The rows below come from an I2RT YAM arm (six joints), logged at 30 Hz.
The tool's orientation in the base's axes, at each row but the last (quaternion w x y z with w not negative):
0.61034 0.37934 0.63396 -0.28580
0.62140 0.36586 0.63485 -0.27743
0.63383 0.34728 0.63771 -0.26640
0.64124 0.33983 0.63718 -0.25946
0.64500 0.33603 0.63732 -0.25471
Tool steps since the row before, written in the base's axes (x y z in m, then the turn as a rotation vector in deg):
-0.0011 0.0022 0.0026 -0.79 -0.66 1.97
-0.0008 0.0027 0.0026 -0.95 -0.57 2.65
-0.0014 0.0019 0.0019 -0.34 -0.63 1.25
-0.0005 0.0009 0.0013 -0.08 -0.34 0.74
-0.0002 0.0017 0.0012 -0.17 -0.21 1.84
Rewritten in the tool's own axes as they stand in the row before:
-0.0023 0.0006 -0.0027 -2.06 -0.82 -0.08
-0.0023 0.0012 -0.0028 -2.74 -0.83 -0.29
-0.0018 0.0003 -0.0025 -1.32 -0.53 0.21
-0.0012 0.0003 -0.0011 -0.77 -0.20 0.18
-0.0010 0.0011 -0.0015 -1.86 -0.06 -0.02

